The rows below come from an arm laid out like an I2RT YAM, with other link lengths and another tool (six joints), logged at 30 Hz.
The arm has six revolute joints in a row. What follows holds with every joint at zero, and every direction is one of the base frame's.
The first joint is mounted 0.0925 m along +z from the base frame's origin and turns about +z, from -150 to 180 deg.
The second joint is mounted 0.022 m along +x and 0.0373 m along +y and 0.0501 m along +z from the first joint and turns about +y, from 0 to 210 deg.
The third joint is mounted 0.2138 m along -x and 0.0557 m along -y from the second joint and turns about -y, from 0 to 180 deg.
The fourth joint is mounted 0.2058 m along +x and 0.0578 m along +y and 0.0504 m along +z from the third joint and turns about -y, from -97 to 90 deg.
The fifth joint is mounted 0.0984 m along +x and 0.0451 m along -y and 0.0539 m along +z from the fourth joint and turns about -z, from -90 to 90 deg.
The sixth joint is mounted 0.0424 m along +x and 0.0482 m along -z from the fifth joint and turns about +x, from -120 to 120 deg.
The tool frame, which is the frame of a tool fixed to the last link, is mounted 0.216 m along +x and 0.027 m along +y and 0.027 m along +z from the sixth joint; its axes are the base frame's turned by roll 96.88, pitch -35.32 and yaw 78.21 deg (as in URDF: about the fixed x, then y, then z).
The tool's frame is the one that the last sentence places.
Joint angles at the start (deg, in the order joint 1, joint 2, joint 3, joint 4, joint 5, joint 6):
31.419, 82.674, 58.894, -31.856, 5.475, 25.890
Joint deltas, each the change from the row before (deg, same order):
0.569, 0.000, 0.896, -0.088, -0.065, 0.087
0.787, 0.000, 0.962, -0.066, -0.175, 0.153
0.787, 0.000, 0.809, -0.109, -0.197, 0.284
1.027, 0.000, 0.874, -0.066, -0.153, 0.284
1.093, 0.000, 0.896, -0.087, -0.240, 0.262
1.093, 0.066, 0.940, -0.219, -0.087, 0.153
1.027, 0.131, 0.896, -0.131, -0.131, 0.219
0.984, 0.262, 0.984, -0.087, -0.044, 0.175
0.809, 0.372, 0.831, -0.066, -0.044, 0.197
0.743, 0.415, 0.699, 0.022, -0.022, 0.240
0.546, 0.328, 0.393, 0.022, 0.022, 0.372
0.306, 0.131, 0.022, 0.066, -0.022, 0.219
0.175, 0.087, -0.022, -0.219, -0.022, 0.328
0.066, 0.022, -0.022, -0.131, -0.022, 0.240
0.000, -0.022, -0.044, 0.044, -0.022, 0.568
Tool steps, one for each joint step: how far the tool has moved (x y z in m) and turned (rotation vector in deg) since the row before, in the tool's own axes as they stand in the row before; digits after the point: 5 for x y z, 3 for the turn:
0.00796, -0.00030, -0.00474, -0.107, 0.932, -0.288
0.00956, -0.00188, -0.00543, 0.043, 1.138, -0.414
0.00833, -0.00277, -0.00464, 0.185, 0.977, -0.319
0.00979, -0.00397, -0.00529, 0.200, 1.134, -0.502
0.01025, -0.00489, -0.00548, 0.315, 1.198, -0.590
0.00933, -0.00487, -0.00495, 0.246, 0.993, -0.695
0.00908, -0.00474, -0.00444, 0.291, 0.973, -0.580
0.00912, -0.00411, -0.00400, 0.202, 0.921, -0.570
0.00710, -0.00379, -0.00240, 0.245, 0.647, -0.433
0.00618, -0.00367, -0.00155, 0.248, 0.537, -0.343
0.00353, -0.00299, -0.00040, 0.242, 0.253, -0.073
0.00113, -0.00233, 0.00027, 0.207, 0.074, -0.049
-0.00105, -0.00211, 0.00081, 0.284, -0.228, 0.126
-0.00070, -0.00093, 0.00038, 0.159, -0.127, 0.153
-0.00001, 0.00029, -0.00001, 0.106, 0.029, 0.560

